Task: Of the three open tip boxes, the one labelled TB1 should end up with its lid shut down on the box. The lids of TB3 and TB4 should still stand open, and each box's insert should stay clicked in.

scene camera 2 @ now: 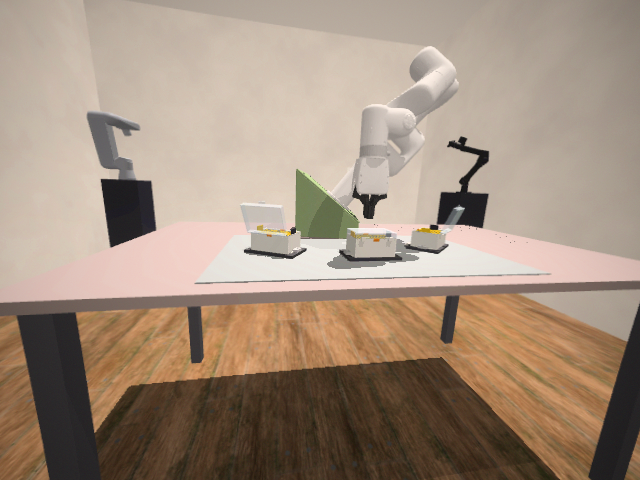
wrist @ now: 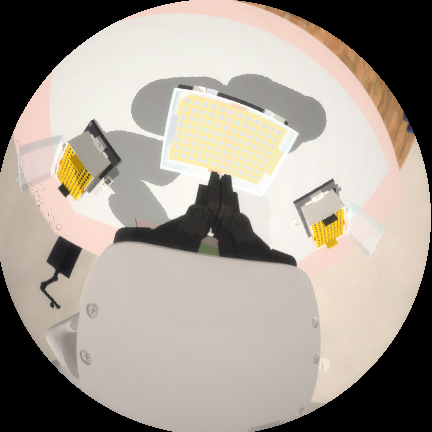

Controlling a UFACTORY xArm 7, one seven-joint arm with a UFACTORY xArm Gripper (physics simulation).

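Places are measured from the arm's base along level axes (x ahead, y left, z up), in metres.
Where they show: gripper, fingertip midpoint: (scene camera 2: pixel 368 218) (wrist: pixel 215 186); arm's base, origin of the base link: (scene camera 2: pixel 337 201).
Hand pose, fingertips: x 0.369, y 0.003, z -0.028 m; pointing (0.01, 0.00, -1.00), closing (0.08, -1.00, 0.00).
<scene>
Things, the pixels of their centre, and the offset from my fingertips. Level surfaces: height alone.
- middle tip box, body centre: (wrist: pixel 221 145) (scene camera 2: pixel 368 242) 0.017 m ahead, 0.000 m left, 0.069 m down
- right box, body centre: (wrist: pixel 82 172) (scene camera 2: pixel 425 237) 0.082 m back, 0.250 m left, 0.075 m down
- pale mat, its level: 0.108 m down
- pink table, its level: 0.111 m down
The middle tip box (scene camera 2: pixel 371 246) (wrist: pixel 225 137) stands on a dark base with its clear lid down over the yellow insert; its label does not show. The left box in the scene view (scene camera 2: pixel 275 242) has its clear lid (scene camera 2: pixel 264 217) standing open, and the right box (scene camera 2: pixel 428 239) has its lid (scene camera 2: pixel 455 219) standing open. In the wrist view these open boxes (wrist: pixel 330 219) (wrist: pixel 85 162) show their yellow inserts inside. Their labels are too small to read. My gripper (scene camera 2: pixel 368 217) (wrist: pixel 215 186) is shut and empty, a little above the middle box's lid.
The boxes stand on a pale mat (scene camera 2: pixel 248 271) on the pink table (scene camera 2: pixel 129 268). A green wedge-shaped block (scene camera 2: pixel 315 211) stands behind them near my arm. Other arms stand on dark pedestals (scene camera 2: pixel 128 211) (scene camera 2: pixel 462 209) beyond the table.
</scene>
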